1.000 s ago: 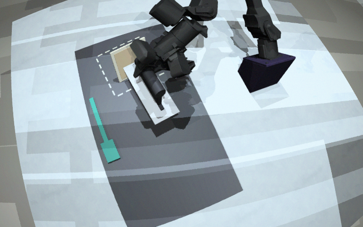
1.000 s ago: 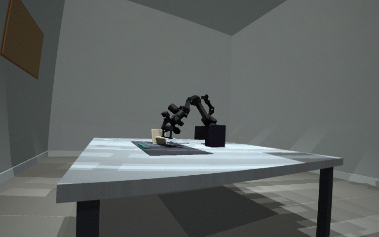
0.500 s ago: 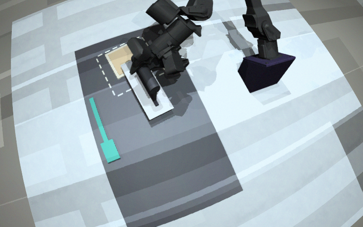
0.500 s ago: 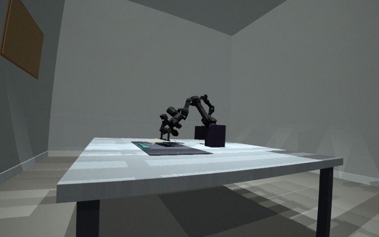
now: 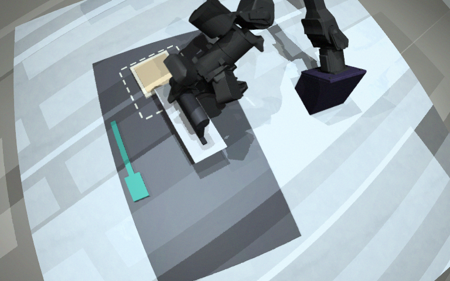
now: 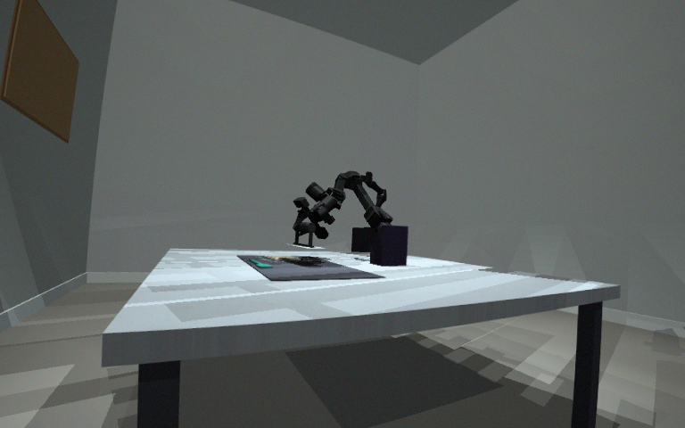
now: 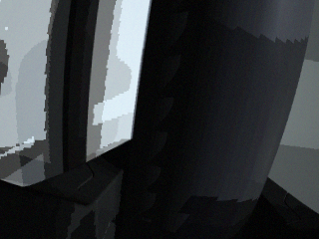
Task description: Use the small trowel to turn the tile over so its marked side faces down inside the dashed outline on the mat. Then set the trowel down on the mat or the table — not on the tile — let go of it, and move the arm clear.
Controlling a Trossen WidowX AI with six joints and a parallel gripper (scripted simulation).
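My gripper tip is now 15 cm short of the green trowel, 4 cm to the right of it and 11 cm above it. The rest, counted from my gripper tip: tile 2 cm behind, 17 cm to the right, 11 cm below; then dark mat 1 cm ahead, 3 cm to the left, 14 cm below.
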